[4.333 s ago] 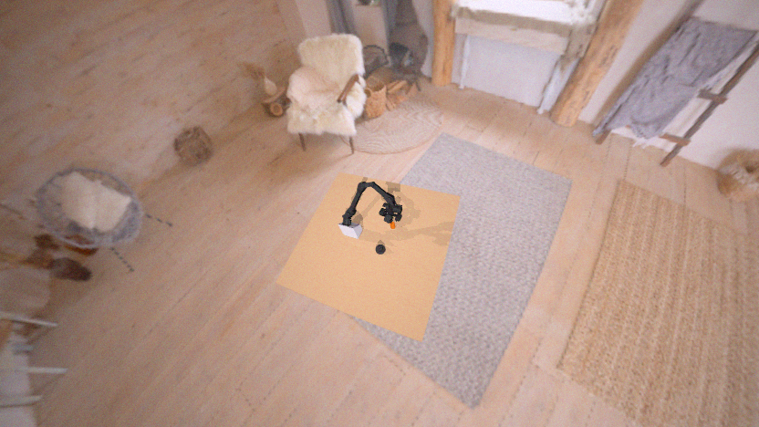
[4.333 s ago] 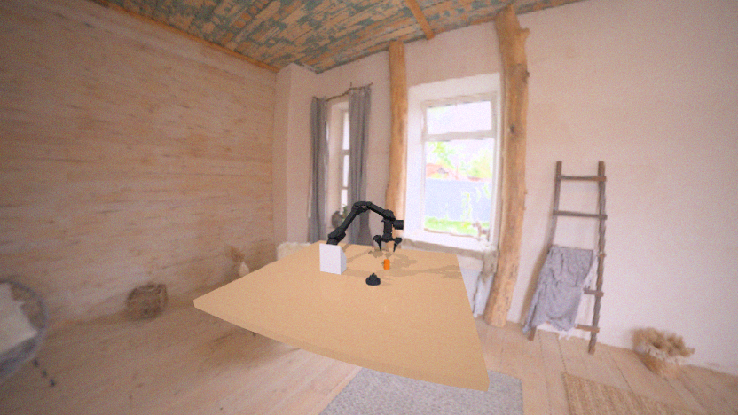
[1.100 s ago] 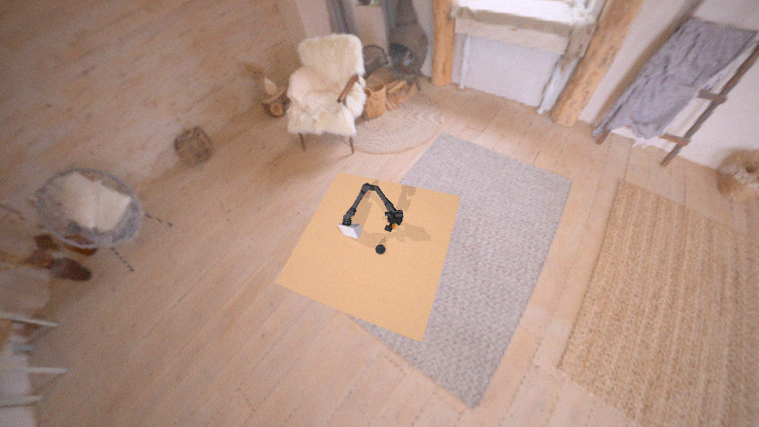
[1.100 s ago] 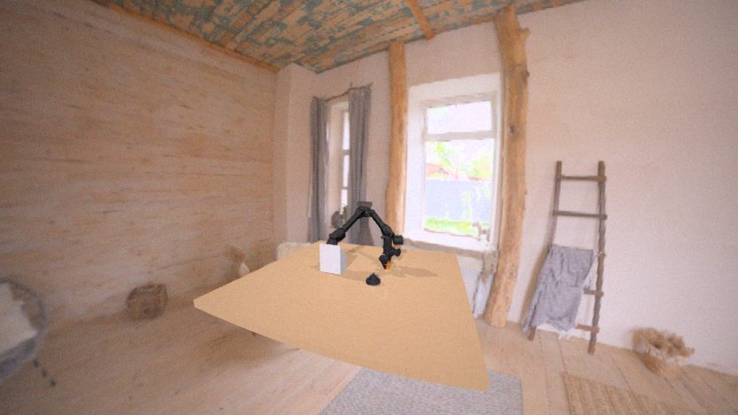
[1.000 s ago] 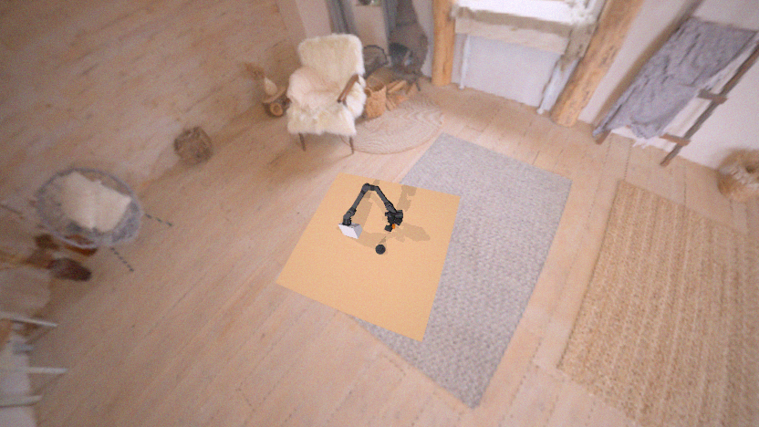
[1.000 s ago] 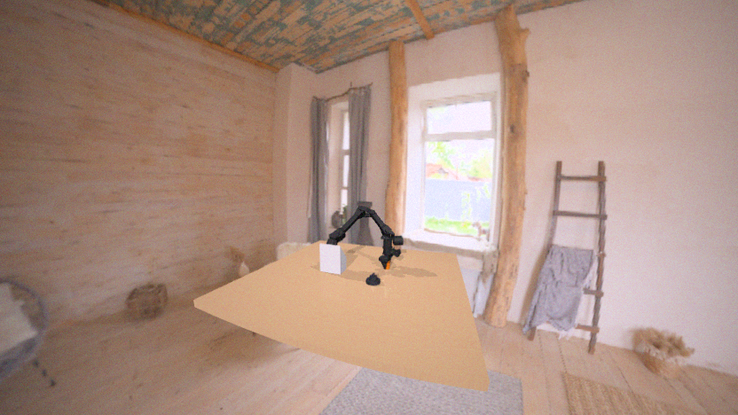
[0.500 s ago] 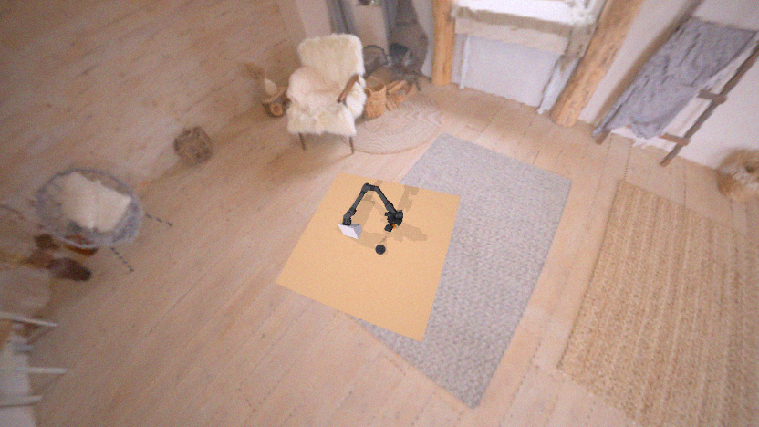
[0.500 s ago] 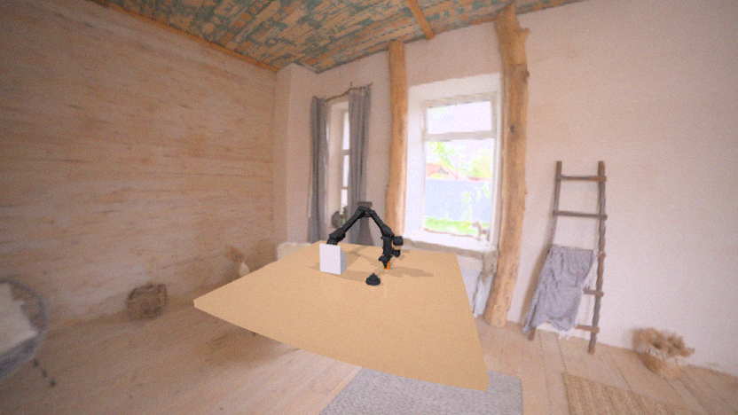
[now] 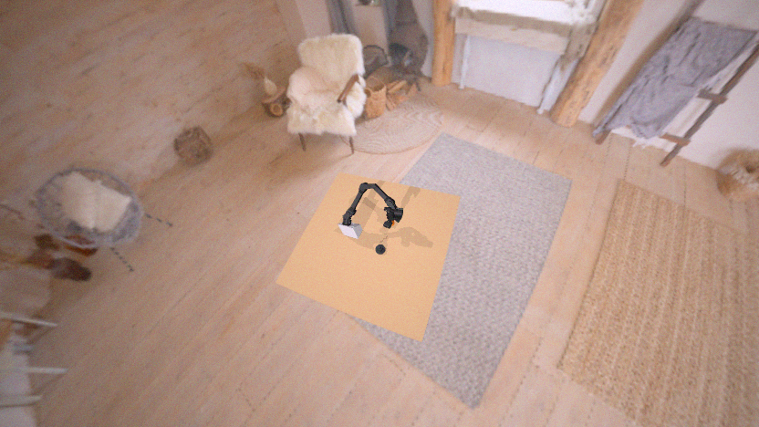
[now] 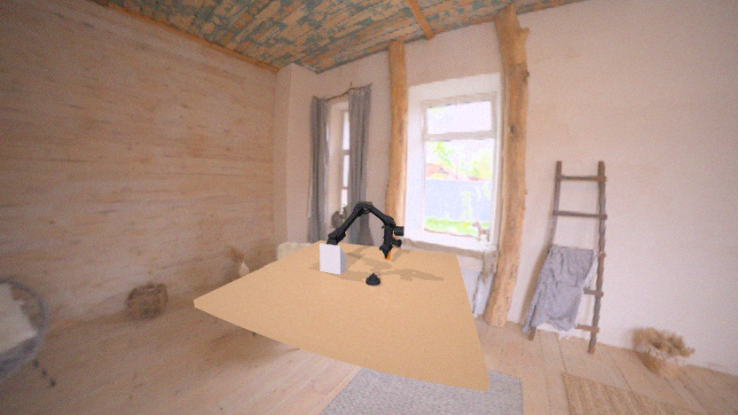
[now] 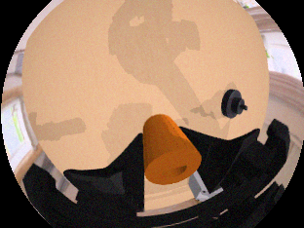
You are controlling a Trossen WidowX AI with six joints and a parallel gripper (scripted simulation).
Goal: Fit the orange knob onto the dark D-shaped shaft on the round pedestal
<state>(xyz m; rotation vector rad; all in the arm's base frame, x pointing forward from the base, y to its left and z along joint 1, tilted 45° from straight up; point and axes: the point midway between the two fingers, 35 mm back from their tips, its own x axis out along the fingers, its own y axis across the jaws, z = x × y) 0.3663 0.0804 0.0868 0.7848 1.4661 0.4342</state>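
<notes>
Now: gripper tip 23 cm to the left of the dark round pedestal, 5 cm past it and 5 cm above it. Round my gripper tip: orange knob 2 cm above.
</notes>
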